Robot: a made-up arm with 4 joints. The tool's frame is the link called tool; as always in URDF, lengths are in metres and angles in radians. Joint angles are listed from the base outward. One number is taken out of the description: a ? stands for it. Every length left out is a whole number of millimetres.
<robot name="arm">
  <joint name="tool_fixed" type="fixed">
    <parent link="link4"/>
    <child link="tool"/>
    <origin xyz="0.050 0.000 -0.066"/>
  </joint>
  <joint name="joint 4" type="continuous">
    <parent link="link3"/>
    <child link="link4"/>
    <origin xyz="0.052 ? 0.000"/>
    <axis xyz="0 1 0"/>
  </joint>
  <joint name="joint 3" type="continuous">
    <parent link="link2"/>
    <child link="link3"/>
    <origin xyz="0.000 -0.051 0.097"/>
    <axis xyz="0 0 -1"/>
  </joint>
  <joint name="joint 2" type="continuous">
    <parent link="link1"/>
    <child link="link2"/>
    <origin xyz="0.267 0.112 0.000"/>
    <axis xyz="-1 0 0"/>
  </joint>
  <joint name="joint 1" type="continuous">
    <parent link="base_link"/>
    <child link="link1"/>
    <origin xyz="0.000 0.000 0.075"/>
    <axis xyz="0 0 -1"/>
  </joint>
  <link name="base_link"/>
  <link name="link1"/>
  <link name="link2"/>
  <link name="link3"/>
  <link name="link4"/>
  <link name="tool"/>
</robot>
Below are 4 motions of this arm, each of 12 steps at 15 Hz.
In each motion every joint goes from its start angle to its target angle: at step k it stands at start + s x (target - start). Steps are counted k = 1, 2, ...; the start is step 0. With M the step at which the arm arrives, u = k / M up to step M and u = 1 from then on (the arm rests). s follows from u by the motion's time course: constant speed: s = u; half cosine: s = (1 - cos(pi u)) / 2; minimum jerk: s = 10 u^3 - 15 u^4 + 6 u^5.
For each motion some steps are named. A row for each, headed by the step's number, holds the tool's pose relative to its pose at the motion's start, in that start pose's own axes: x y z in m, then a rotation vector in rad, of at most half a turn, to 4 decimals.
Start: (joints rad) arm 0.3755 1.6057 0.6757 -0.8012
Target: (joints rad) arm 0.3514 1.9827 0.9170 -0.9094
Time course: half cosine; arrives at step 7
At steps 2, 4, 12:
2: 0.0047 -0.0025 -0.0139 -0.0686 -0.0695 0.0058
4: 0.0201 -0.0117 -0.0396 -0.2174 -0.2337 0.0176
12: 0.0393 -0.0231 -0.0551 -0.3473 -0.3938 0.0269

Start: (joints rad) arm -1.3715 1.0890 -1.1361 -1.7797
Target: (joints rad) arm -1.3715 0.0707 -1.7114 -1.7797
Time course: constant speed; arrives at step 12
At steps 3, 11, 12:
3: 0.0549 -0.0079 0.0880 0.1212 -0.2382 -0.1181
11: 0.0206 -0.0561 0.3345 0.4442 -0.9299 -0.2583
12: -0.0015 -0.0614 0.3580 0.4814 -1.0203 -0.2565

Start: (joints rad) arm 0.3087 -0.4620 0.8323 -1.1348
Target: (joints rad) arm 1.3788 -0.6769 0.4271 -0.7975
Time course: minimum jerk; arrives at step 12
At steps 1, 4, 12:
1: 0.0023 -0.0013 -0.0014 -0.0015 0.0009 -0.0035
4: 0.0940 -0.0620 -0.0485 -0.0533 0.0289 -0.1459
12: 0.3573 -0.4123 -0.0703 -0.1430 -0.0211 -0.6856

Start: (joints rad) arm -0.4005 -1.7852 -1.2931 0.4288
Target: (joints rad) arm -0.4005 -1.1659 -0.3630 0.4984
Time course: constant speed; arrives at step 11
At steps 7, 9, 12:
7: 0.2143 -0.1069 -0.0249 0.0593 0.3787 -0.6211
9: 0.2574 -0.1601 -0.0530 0.0439 0.4643 -0.8097
12: 0.2875 -0.2210 -0.0846 0.0141 0.5363 -1.0014

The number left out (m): 0.385
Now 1 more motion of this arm.
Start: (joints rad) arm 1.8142 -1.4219 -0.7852 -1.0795
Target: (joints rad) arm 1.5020 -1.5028 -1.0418 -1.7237
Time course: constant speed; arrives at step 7
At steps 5, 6, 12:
5: -0.0025 0.0086 0.1022 0.2569 -0.3592 -0.1471
6: -0.0021 0.0048 0.1237 0.2992 -0.4336 -0.1937
12: -0.0017 -0.0009 0.1451 0.3373 -0.5084 -0.2456

